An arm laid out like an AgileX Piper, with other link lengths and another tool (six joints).
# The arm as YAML. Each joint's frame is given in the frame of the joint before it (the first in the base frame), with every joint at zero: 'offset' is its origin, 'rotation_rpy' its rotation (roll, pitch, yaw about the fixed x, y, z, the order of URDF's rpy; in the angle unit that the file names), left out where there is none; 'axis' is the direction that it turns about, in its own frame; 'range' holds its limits. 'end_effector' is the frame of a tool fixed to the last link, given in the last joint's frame.
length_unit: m
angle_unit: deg
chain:
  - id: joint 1
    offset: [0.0, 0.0, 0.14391]
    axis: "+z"
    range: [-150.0, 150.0]
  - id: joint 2
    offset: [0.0, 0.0, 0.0]
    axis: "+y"
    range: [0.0, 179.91]
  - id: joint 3
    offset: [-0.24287, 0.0, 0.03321]
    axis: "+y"
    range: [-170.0, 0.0]
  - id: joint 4
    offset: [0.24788, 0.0, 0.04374]
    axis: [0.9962, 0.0, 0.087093]
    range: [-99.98, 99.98]
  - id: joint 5
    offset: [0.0, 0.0, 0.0]
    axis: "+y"
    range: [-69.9, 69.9]
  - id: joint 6
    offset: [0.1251, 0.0, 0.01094]
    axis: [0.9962, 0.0, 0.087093]
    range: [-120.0, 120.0]
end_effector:
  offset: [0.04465, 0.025, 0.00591]
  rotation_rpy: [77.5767, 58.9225, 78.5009]
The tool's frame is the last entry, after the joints.
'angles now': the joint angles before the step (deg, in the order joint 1, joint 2, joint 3, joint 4, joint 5, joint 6). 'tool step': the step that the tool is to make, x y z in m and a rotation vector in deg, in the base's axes. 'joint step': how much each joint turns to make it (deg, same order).
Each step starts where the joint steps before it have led.
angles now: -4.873, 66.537, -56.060, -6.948, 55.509, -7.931
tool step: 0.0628, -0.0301, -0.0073, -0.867, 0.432, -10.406
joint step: -1.721, 15.849, -12.221, -6.316, -1.702, 11.248
